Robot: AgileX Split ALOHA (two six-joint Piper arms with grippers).
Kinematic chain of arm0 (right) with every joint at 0, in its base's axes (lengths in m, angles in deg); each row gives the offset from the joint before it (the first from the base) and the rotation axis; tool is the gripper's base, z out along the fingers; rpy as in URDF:
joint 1: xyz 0 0 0.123 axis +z
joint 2: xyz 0 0 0 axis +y
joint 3: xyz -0.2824 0 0.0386 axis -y
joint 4: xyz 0.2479 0 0.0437 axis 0.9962 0 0.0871
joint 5: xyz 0 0 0 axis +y
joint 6: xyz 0.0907 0 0.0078 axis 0.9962 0 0.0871
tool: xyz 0 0 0 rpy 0 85 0
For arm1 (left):
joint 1: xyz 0 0 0.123 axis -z
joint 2: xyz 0 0 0 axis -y
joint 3: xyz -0.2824 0 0.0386 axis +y
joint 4: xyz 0.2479 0 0.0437 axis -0.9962 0 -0.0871
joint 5: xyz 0 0 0 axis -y
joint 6: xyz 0.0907 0 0.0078 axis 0.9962 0 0.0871
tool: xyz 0 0 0 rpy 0 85 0
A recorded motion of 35 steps. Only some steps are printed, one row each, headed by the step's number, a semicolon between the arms.
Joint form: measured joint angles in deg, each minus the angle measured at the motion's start. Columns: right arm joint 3, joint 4, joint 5, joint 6, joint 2, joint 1; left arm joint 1, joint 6, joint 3, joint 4, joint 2, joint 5.
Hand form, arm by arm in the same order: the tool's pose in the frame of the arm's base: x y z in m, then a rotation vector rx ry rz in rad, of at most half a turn. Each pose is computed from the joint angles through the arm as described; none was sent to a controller.
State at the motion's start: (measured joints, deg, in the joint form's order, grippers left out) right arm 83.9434 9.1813 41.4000 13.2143 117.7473 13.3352; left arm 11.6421 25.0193 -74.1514 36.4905 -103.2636 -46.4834
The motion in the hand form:
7: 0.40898 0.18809 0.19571 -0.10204 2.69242 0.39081; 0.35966 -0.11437 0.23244 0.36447 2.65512 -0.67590
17: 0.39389 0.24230 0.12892 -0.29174 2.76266 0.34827; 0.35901 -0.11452 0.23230 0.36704 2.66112 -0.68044
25: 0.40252 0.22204 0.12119 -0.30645 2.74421 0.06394; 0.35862 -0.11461 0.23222 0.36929 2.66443 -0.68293
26: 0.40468 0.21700 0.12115 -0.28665 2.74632 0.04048; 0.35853 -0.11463 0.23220 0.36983 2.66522 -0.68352
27: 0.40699 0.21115 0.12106 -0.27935 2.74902 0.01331; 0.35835 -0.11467 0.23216 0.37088 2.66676 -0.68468
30: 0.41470 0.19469 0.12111 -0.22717 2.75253 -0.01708; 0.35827 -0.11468 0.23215 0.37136 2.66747 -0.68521
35: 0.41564 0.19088 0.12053 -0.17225 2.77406 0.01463; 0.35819 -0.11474 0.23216 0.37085 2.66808 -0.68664
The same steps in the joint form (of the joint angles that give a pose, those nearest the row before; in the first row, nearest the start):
7: 6.25 0.65 -2.53 -0.22 0.52 10.12; 0.00 0.00 0.00 0.00 0.00 -0.20
17: 6.43 -1.22 -6.63 -0.16 9.31 17.37; 0.00 -0.06 0.00 0.00 0.00 -0.63
25: 6.45 -19.58 -4.53 11.35 10.17 16.78; 0.00 -0.06 0.00 0.00 0.00 -0.88
26: 6.44 -20.87 -4.07 12.52 10.17 16.26; 0.00 -0.06 0.00 0.00 0.00 -0.94
27: 6.44 -22.05 -3.50 12.97 10.17 15.65; 0.00 -0.05 0.00 0.00 0.00 -1.06
30: 6.44 -23.27 -3.12 13.83 10.17 13.53; 0.00 -0.05 0.00 0.00 0.00 -1.11
35: 6.45 -20.89 -2.84 13.75 10.17 12.78; 0.00 -0.07 0.00 0.04 0.00 -1.16

